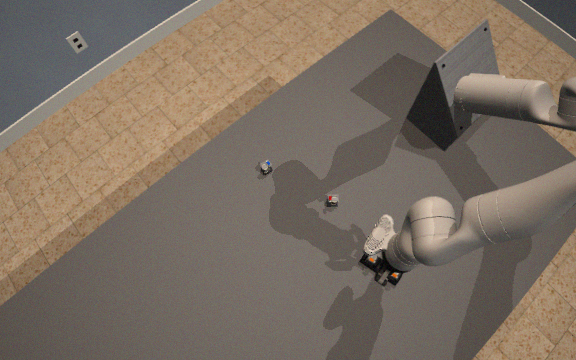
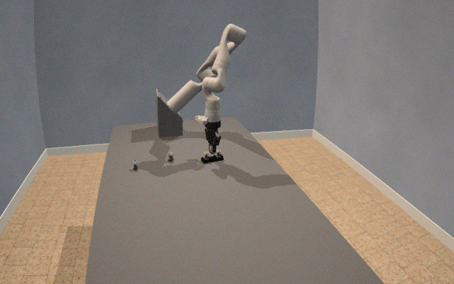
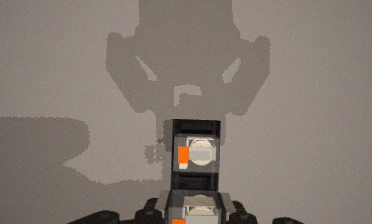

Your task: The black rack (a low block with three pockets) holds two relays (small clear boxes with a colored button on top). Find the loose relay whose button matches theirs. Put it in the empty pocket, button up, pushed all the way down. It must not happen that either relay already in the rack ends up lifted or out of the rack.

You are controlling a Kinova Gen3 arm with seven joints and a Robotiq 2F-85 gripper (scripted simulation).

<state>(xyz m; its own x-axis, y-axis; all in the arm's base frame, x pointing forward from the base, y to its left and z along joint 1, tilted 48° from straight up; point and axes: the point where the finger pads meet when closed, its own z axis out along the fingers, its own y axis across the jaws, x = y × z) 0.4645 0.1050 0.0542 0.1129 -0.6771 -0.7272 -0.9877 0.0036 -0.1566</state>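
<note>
My hand is 60 mm above the black rack.
</note>
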